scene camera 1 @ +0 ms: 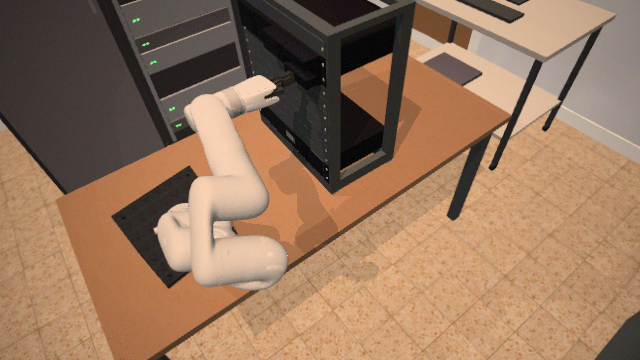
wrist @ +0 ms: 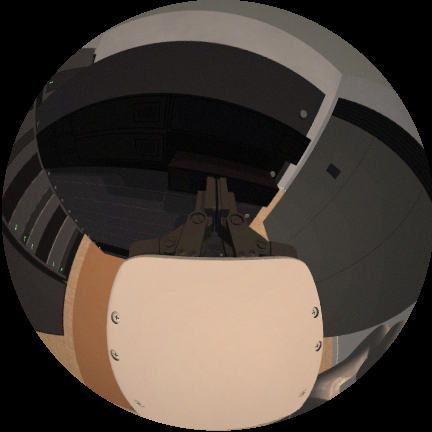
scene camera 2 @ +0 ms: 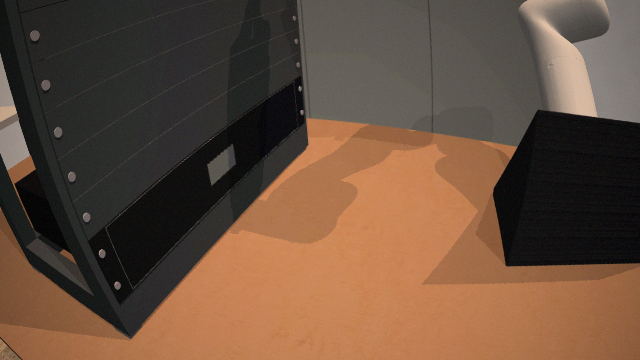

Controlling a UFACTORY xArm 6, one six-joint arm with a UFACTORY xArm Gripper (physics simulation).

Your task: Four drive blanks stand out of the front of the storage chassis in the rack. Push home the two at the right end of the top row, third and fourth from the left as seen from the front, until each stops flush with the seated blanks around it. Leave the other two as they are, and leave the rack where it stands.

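Places are measured from the arm's base along level axes (x ahead, y left, z up), in centimetres.
Where they show: gripper, between the fingertips: [scene camera 1: 292, 76] [wrist: 214, 189]; arm's base, origin of its link: [scene camera 2: 576, 164].
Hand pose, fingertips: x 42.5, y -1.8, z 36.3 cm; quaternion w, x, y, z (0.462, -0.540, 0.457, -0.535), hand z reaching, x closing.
Each offset is from my fingertips to the top centre of the thing. "*": to the spot under its first point. Level surfaces: height alone.
The rack [scene camera 1: 334, 115] [scene camera 2: 175, 270] [wrist: 190, 67] stands upright on the table. High on its dark front, an upper right stretch of blanks {dy -0.9, dx +6.0, dz +7.3 cm} [scene camera 1: 292, 45] [wrist: 235, 120] looks raised; its exact depth is hard to tell. A lower block {dy -0.9, dx +6.1, dz +1.6 cm} [scene camera 1: 306, 75] [wrist: 192, 182] stands out beneath it. Flatter blank fronts {* dy +6.2, dx +0.0, dz +6.0 cm} [wrist: 147, 111] lie to the left in the wrist view. My gripper [scene camera 1: 291, 77] [wrist: 214, 189] is shut and empty, pointing at the rack front. Its tips overlap the lower block in the wrist view; contact cannot be told. The top row does not show in scene camera 2.
The wooden table {dz -47.0 cm} [scene camera 1: 420, 95] [scene camera 2: 320, 295] carries the rack and the arm's dark base plate [scene camera 1: 145, 225]. A tall cabinet with green lights [scene camera 1: 192, 75] stands behind the table. A pale side table [scene camera 1: 545, 42] stands beyond the rack. A dark angular block [scene camera 2: 580, 195] is at right in scene camera 2.
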